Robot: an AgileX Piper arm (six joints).
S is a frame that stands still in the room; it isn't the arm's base.
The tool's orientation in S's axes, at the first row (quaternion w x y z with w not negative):
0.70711, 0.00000, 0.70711, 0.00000
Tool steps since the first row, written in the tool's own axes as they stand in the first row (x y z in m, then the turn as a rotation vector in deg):
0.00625, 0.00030, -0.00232, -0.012, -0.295, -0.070
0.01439, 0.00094, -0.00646, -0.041, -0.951, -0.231
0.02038, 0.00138, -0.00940, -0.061, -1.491, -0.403
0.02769, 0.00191, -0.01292, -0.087, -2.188, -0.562
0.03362, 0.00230, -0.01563, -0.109, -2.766, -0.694
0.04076, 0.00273, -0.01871, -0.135, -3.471, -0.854
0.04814, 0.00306, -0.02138, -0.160, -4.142, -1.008
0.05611, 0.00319, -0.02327, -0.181, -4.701, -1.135
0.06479, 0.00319, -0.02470, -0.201, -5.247, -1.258
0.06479, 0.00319, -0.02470, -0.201, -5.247, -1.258
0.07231, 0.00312, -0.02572, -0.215, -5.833, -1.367
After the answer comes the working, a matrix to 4 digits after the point.
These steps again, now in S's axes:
-0.00232, 0.00030, -0.00625, -0.070, -0.295, 0.012
-0.00646, 0.00094, -0.01439, -0.231, -0.951, 0.041
-0.00940, 0.00138, -0.02038, -0.403, -1.491, 0.061
-0.01292, 0.00191, -0.02769, -0.562, -2.188, 0.087
-0.01563, 0.00230, -0.03362, -0.694, -2.766, 0.109
-0.01871, 0.00273, -0.04076, -0.854, -3.471, 0.135
-0.02138, 0.00306, -0.04814, -1.008, -4.142, 0.160
-0.02327, 0.00319, -0.05611, -1.135, -4.701, 0.181
-0.02470, 0.00319, -0.06479, -1.258, -5.247, 0.201
-0.02470, 0.00319, -0.06479, -1.258, -5.247, 0.201
-0.02572, 0.00312, -0.07231, -1.367, -5.833, 0.215

The tool's axes in the first row as the columns of a matrix, in S's axes (rounded; the answer above uses it unrounded):
0.0000, 0.0000, 1.0000
0.0000, 1.0000, 0.0000
-1.0000, 0.0000, 0.0000

